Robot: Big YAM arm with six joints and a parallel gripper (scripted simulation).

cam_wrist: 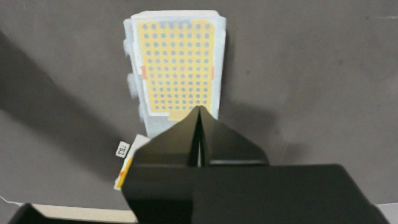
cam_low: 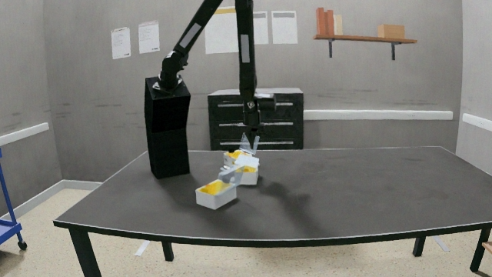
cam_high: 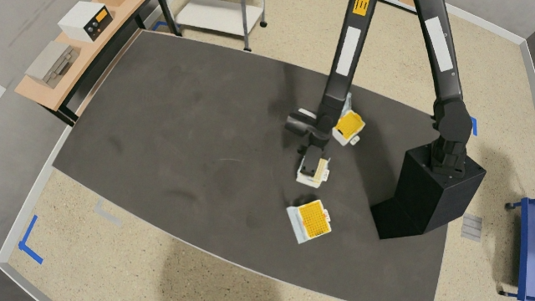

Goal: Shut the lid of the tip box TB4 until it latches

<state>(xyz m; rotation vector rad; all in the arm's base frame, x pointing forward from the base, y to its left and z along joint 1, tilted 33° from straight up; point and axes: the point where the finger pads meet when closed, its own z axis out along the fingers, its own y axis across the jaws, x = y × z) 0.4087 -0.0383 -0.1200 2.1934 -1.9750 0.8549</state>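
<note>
The rack is 2 cm behind my hand and 9 cm below it. From my hand the other things lie so: white label: 8 cm behind, 14 cm below; tip box TB4: 2 cm behind, 9 cm below.
</note>
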